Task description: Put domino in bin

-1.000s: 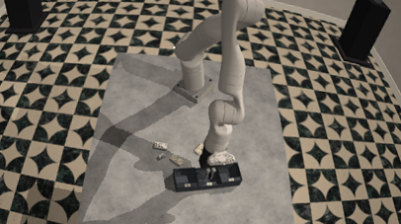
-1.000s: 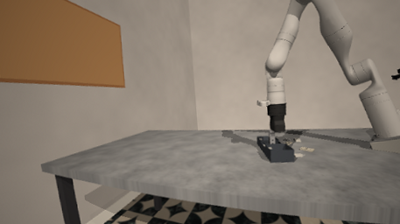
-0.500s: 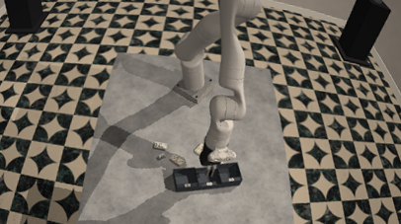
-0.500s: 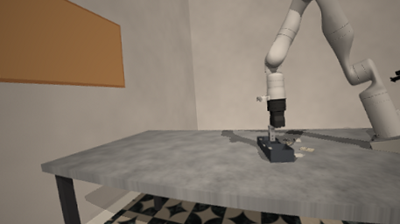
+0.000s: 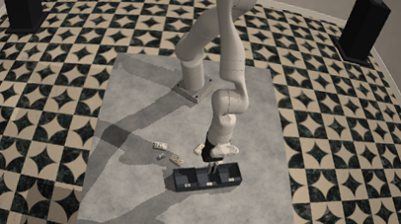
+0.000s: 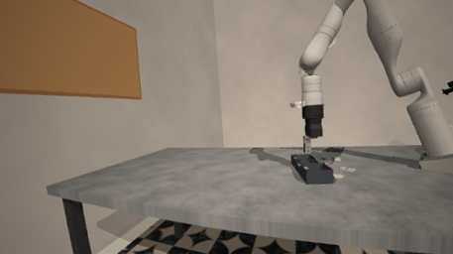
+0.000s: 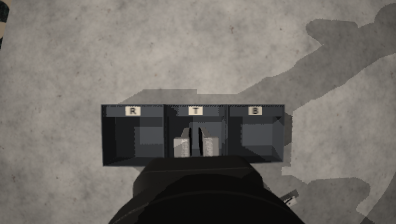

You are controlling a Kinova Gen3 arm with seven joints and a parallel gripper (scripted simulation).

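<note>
The domino is 120 mm to the right of my hand, 90 mm below it and 80 mm behind it. Round my hand: three-compartment bin: 70 mm below.
</note>
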